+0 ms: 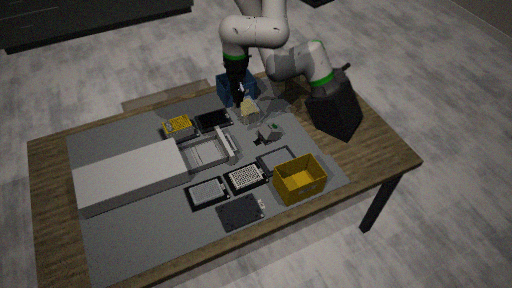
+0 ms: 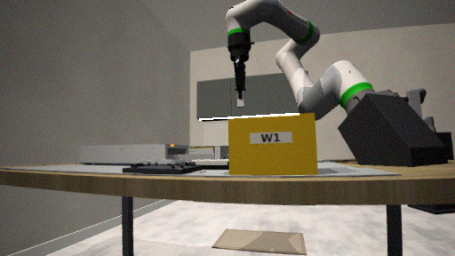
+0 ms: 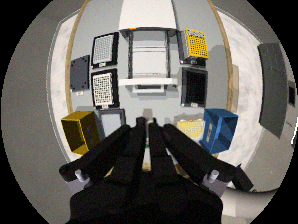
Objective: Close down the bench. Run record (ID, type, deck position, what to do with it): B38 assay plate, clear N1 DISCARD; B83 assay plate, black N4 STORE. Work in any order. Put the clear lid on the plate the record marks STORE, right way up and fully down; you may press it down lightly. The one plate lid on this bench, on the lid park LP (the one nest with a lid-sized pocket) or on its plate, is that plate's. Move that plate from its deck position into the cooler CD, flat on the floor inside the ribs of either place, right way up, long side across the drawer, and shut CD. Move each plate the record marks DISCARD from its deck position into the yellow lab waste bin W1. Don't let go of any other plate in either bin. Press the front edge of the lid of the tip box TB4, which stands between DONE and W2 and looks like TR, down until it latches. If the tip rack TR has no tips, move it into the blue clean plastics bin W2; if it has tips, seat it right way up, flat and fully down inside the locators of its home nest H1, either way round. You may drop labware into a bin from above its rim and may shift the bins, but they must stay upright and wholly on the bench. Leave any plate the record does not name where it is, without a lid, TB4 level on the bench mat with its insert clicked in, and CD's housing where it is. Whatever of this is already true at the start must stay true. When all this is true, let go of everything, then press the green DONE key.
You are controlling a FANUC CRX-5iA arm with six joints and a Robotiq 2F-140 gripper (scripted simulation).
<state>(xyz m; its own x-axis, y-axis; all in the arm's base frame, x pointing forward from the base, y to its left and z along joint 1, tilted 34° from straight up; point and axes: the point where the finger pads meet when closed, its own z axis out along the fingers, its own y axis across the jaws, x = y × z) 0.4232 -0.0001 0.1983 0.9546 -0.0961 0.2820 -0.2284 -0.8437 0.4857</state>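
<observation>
Now: hand 80 mm past the clear lid, 190 mm to the right of it and 240 mm above it. Also, from my hand: cooler drawer 170 mm ahead, 40 mm to the right, 230 mm below; DONE key block 150 mm behind, 50 mm to the left, 200 mm below; pale well plate 90 mm ahead, 170 mm to the left, 240 mm below.
</observation>
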